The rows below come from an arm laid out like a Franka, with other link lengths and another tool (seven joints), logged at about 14 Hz.
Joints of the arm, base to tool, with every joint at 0 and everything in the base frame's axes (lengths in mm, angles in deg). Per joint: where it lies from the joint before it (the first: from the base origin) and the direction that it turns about. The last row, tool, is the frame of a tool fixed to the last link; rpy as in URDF.
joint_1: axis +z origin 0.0 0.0 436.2
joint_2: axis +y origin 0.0 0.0 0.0
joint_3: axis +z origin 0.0 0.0 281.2
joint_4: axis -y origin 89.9 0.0 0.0
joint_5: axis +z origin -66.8 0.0 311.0
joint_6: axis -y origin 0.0 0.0 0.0
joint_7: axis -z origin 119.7 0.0 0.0
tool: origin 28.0 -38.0 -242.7 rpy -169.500 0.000 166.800
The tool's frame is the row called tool.
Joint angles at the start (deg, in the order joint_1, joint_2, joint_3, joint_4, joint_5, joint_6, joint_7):
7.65, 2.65, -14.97, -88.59, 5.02, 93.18, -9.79
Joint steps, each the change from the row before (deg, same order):
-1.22, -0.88, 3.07, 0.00, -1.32, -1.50, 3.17
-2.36, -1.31, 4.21, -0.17, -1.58, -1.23, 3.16
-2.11, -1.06, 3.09, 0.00, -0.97, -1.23, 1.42
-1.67, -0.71, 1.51, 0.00, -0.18, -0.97, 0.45
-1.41, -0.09, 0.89, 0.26, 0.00, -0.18, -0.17
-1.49, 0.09, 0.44, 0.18, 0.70, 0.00, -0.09
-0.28, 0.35, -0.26, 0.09, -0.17, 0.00, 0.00
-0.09, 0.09, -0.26, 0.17, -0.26, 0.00, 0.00
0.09, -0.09, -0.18, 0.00, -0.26, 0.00, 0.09
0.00, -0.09, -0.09, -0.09, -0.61, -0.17, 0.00
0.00, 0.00, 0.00, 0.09, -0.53, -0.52, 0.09
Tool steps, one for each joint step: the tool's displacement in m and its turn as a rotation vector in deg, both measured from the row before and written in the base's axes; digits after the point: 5 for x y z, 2 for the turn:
-0.00780, 0.01182, 0.00424, -0.80, 0.98, -1.20
-0.00847, 0.01007, 0.00820, -1.18, 0.37, -1.26
-0.00741, 0.00488, 0.00727, -0.82, 0.26, -0.43
-0.00606, -0.00225, 0.00426, -0.14, 0.28, -0.60
-0.00067, -0.00478, 0.00248, -0.03, -0.17, -0.35
-0.00027, -0.00685, 0.00023, 0.68, -0.14, -0.92
0.00024, -0.00589, -0.00251, -0.15, 0.27, -0.55
0.00007, -0.00448, 0.00065, -0.26, -0.06, -0.36
-0.00050, -0.00201, 0.00100, -0.26, -0.06, -0.19
-0.00155, -0.00337, 0.00004, -0.59, 0.23, -0.12
-0.00223, -0.00214, -0.00032, -0.49, 0.48, -0.12

